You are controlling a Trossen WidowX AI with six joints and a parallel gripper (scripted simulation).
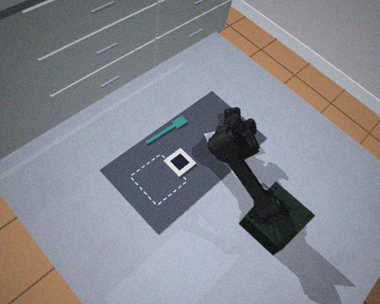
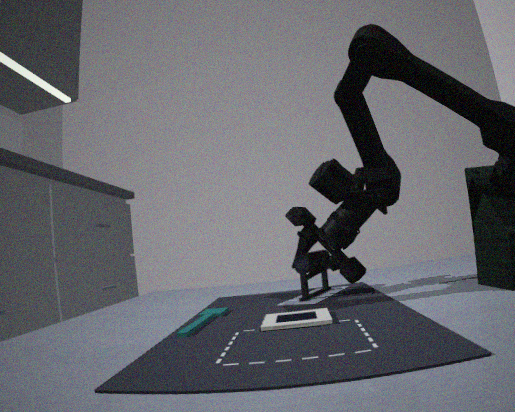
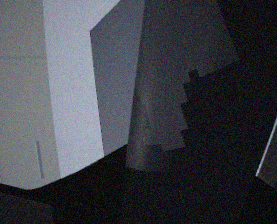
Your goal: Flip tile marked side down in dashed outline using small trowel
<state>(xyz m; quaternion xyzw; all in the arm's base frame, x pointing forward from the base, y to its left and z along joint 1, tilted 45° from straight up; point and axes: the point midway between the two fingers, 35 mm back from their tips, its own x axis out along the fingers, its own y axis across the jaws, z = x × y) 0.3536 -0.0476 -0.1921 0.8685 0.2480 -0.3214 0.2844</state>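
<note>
Now: gripper tip 180 mm to the right of the dark mat, 70 mm above it and 20 mm short of it. Also, from my gripper tip: teal trowel: 160 mm to the left, 160 mm ahead, 40 mm below; white tile: 250 mm to the left, 40 mm below, 10 mm ahead.
</note>
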